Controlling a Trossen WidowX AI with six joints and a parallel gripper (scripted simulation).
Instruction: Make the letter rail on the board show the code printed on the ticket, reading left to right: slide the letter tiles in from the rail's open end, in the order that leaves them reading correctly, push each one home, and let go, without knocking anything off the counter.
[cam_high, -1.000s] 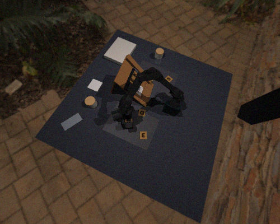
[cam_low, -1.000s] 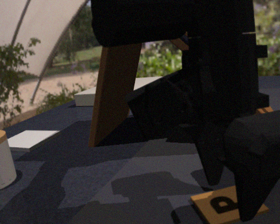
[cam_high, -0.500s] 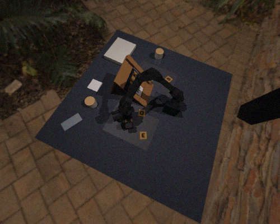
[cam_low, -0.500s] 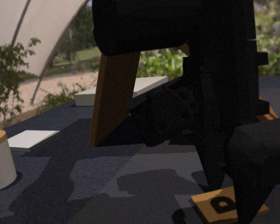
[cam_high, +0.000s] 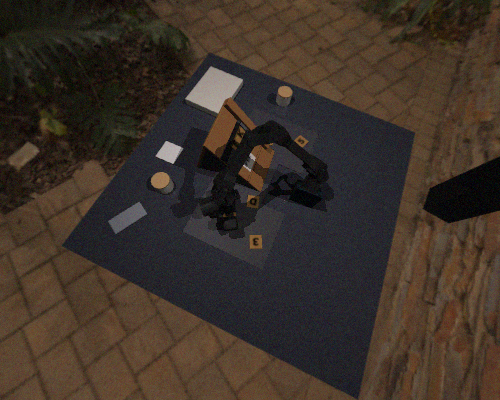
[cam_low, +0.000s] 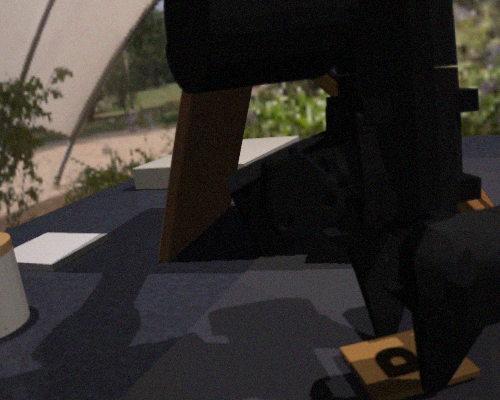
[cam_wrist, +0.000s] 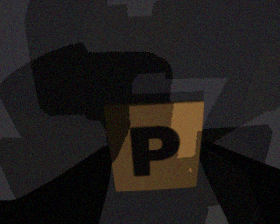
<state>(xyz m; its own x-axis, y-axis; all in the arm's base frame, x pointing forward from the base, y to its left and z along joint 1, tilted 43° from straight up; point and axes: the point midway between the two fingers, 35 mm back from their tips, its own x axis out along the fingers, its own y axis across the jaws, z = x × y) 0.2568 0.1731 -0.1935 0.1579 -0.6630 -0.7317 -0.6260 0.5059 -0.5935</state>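
Right now the white ticket is 230 mm to the right of my gripper tip, 100 mm above it and 50 mm ahead of it. The rest, counted from my gripper tip: grey card (360 mm ahead, 260 mm to the left); then letter tile (right at my gripper tip); then white card (420 mm ahead, 100 mm to the right).
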